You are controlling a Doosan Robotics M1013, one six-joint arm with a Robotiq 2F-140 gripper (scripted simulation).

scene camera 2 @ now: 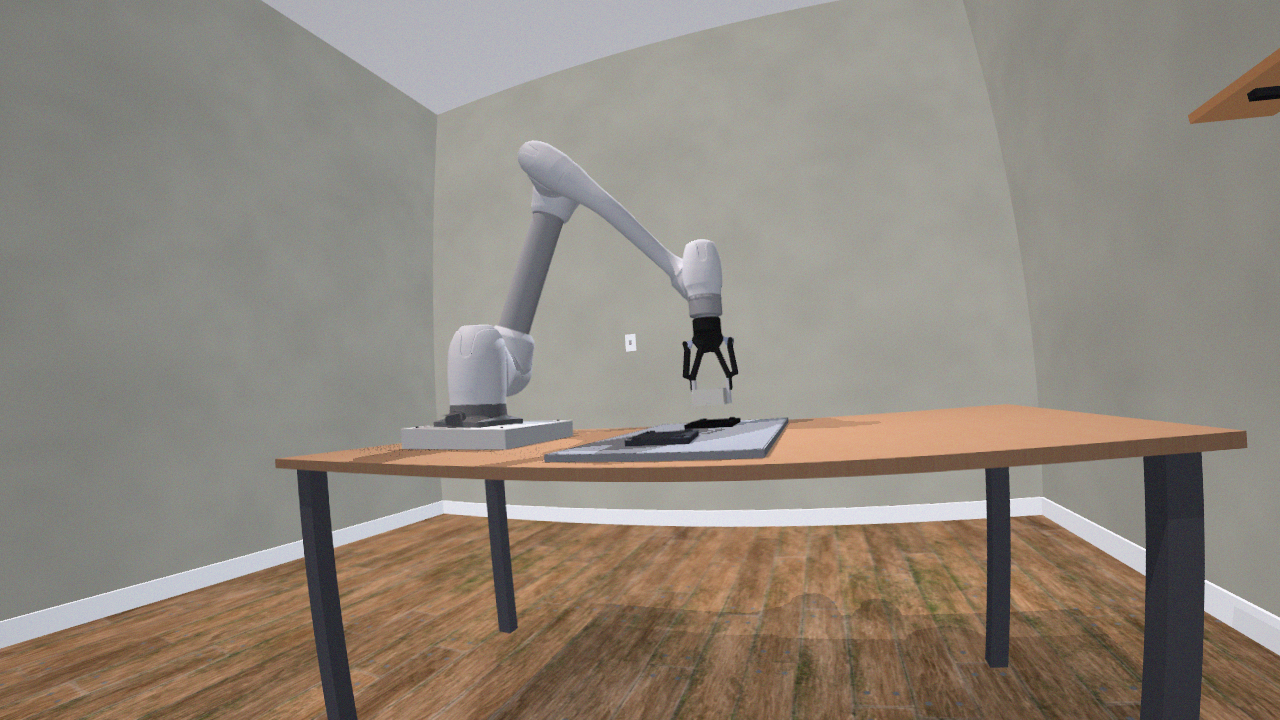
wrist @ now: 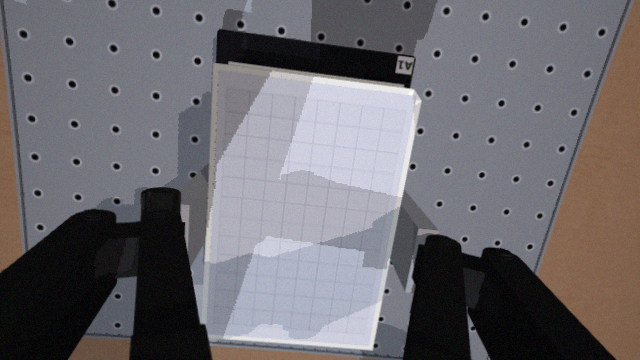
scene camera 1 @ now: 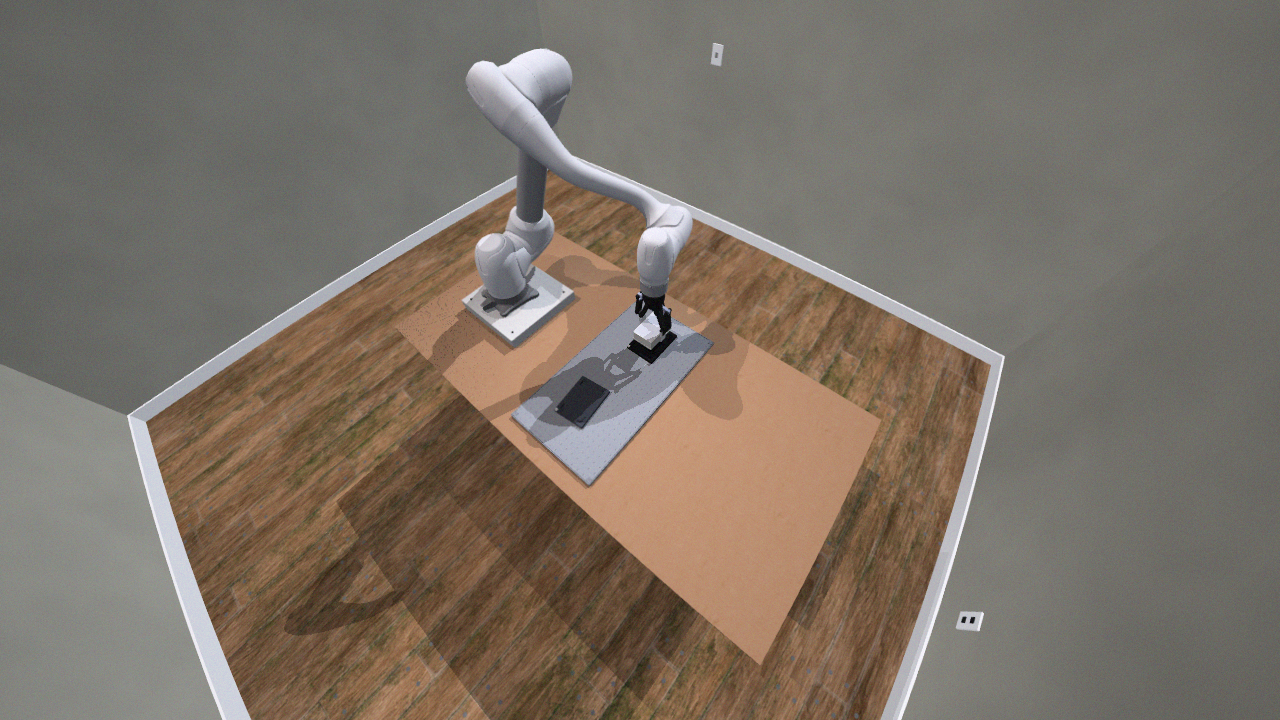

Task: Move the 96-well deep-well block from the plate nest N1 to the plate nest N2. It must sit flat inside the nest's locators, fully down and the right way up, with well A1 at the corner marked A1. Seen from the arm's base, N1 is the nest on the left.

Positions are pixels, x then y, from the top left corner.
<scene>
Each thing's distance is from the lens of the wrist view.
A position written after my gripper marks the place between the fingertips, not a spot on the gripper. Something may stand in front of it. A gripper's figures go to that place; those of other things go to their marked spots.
my gripper [wrist: 303,194]: 0.20 m
white 96-well deep-well block [wrist: 307,171]: 0.15 m
black plate nest [wrist: 283,53]: 0.24 m
The marked spots on the black plate nest and the white 96-well deep-well block are 0.10 m apart.
</scene>
